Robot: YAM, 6 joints.
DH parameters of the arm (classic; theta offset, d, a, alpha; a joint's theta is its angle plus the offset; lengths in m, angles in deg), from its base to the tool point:
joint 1: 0 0.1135 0.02 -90
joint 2: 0 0 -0.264 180
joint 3: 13.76 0 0.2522 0
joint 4: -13.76 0 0.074 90
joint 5: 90 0 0 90
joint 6: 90 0.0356 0 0
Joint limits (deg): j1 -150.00..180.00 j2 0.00..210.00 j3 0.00..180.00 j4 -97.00..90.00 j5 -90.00..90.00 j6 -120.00..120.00
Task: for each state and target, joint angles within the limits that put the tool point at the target. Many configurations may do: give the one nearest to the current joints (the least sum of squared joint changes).
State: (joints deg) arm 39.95 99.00 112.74 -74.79 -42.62 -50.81
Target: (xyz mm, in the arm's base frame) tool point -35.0 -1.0 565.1
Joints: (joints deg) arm 44.61 54.13 128.16 -82.24 -42.10 -50.81
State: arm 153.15 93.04 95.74 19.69 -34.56 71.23
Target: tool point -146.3 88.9 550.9
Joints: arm 141.67 59.10 81.15 16.01 -36.15 71.23
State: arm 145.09 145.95 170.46 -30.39 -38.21 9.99
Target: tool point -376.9 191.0 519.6
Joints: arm 149.84 128.94 172.43 -49.99 -42.83 9.99
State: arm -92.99 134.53 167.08 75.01 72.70 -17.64
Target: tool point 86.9 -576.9 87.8
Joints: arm -78.04 177.30 142.41 74.64 76.17 -17.64
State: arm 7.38 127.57 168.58 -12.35 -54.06 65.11
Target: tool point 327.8 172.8 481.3
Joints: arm 23.03 103.85 126.60 -47.58 -59.85 65.11
